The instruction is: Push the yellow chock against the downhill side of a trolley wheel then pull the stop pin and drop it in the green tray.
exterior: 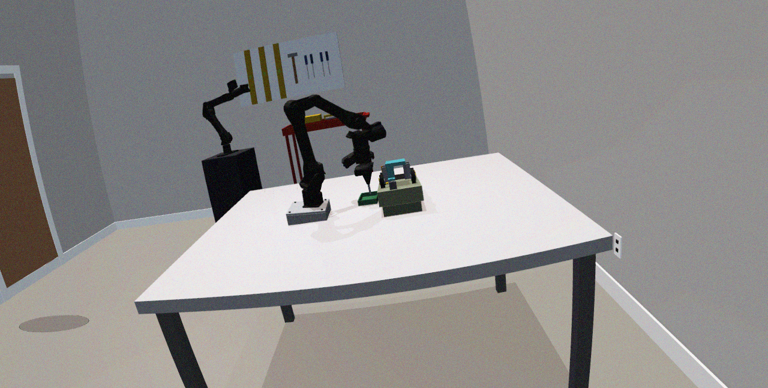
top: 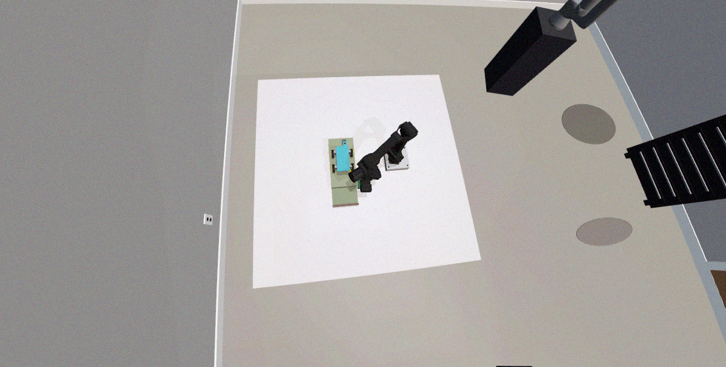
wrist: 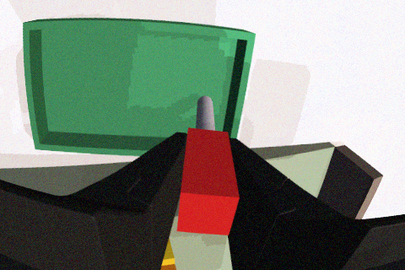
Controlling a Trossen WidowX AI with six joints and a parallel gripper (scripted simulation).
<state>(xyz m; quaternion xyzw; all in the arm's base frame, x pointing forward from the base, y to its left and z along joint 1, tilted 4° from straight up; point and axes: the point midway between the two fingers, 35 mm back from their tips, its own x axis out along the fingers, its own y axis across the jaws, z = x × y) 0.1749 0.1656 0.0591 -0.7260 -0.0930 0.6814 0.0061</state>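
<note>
The green tray is 3 cm to the right of my gripper tip and 7 cm below it. Round my gripper tip: yellow chock (7 cm ahead, 3 cm to the right, 2 cm above); then olive ramp (14 cm ahead, 11 cm to the right, 2 cm below); then red-headed stop pin (right at my gripper tip).
</note>
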